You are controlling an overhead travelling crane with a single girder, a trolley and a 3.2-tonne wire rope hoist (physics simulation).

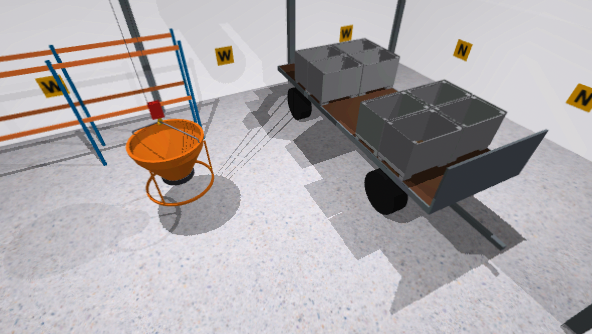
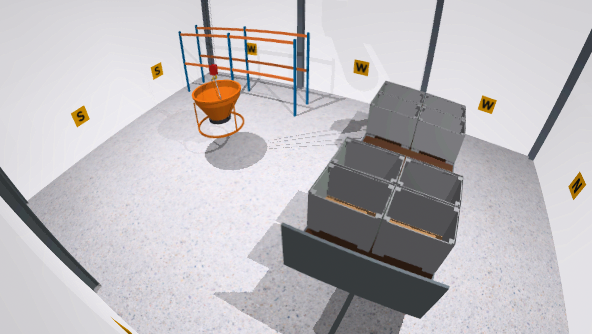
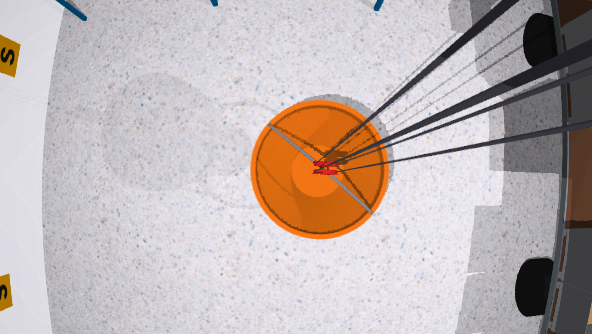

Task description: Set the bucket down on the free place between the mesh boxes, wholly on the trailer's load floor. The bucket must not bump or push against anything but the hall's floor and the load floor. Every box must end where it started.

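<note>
The orange bucket [image 1: 172, 167] [image 2: 217, 105] [image 3: 320, 215] hangs upright above the hall floor, its shadow apart from its foot ring. My hook [image 1: 159, 121] [image 2: 214, 77] [image 3: 325, 168], under the red block, holds the bucket's bail over the middle of its rim. The trailer's brown load floor [image 1: 345, 111] [image 2: 407, 152] [image 3: 580, 175] shows between two groups of grey mesh boxes. The far group [image 1: 340, 82] [image 2: 392, 120] and the near group [image 1: 425, 150] [image 2: 345, 220] stand upright. The bucket is well to the side of the trailer, apart from it.
An orange and blue rack [image 1: 72, 105] [image 2: 295, 75] stands behind the bucket by the wall. A dark headboard [image 1: 487, 172] [image 2: 360, 272] rises at the trailer's near end. Black wheels [image 1: 385, 192] [image 3: 537, 287] show on the side facing the bucket. Dark columns stand along the walls.
</note>
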